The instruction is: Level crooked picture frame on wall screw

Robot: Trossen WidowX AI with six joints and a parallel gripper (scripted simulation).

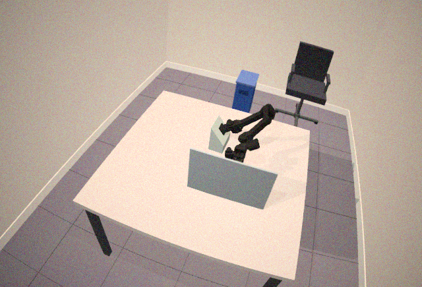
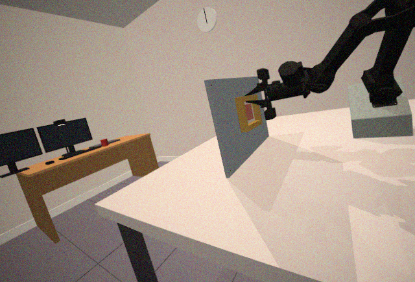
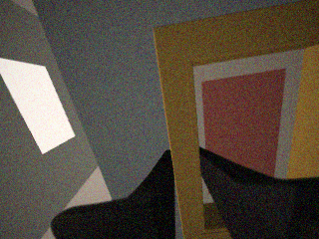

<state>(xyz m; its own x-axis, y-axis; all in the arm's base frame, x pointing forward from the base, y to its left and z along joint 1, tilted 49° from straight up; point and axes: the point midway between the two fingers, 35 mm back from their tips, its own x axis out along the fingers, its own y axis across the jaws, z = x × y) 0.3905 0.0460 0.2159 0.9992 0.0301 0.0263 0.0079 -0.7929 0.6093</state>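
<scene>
My gripper tip is 50 mm above the picture frame. The rest, counted from my gripper tip: grey wall panel: 20 mm ahead, 10 mm to the right, 70 mm below.
</scene>
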